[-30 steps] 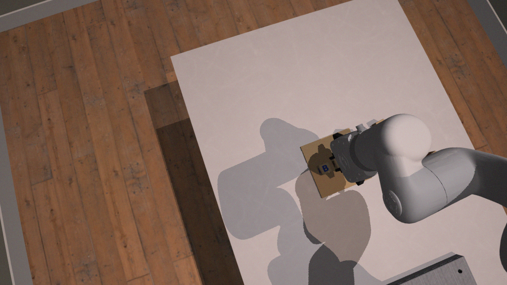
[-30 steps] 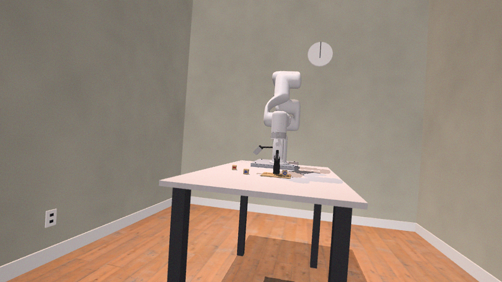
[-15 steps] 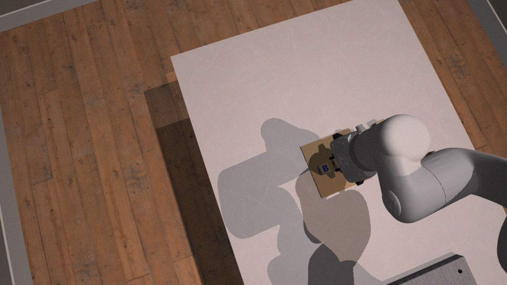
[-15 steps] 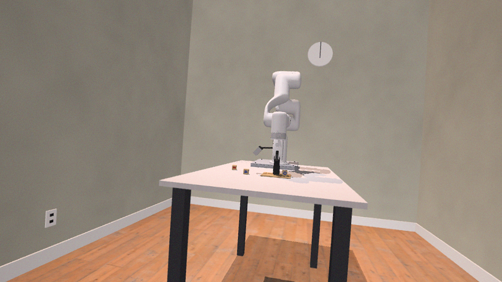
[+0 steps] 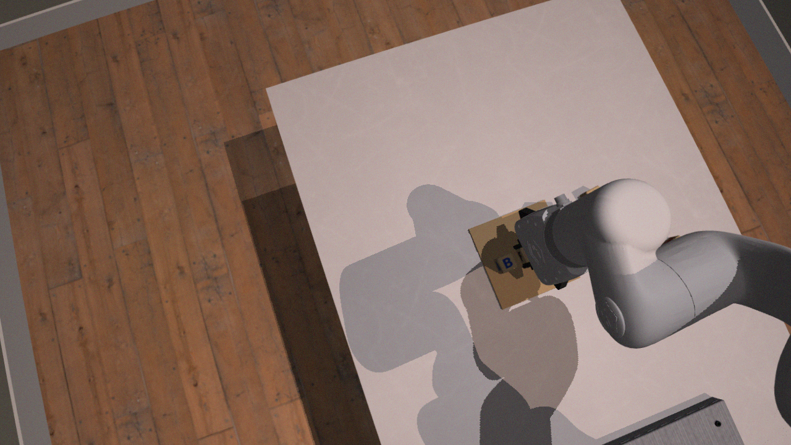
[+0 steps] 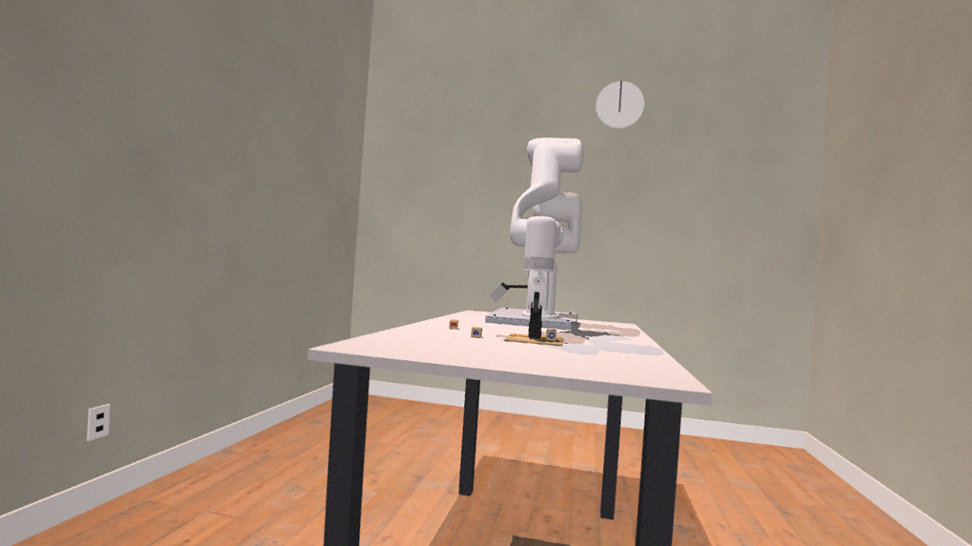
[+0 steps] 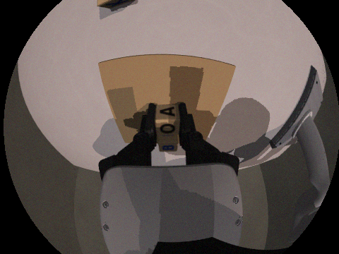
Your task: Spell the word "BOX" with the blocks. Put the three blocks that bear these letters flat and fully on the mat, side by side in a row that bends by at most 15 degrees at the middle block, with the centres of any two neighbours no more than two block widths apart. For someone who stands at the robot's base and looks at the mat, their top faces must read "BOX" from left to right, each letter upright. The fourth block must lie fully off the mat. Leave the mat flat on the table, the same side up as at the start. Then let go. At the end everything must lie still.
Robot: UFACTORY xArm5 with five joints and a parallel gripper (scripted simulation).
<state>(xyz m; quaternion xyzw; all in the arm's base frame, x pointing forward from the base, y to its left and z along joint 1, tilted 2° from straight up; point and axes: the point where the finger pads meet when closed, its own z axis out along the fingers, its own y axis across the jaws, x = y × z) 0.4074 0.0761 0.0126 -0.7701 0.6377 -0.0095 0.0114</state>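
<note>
Right now the tan mat is 20 mm below my hand.
</note>
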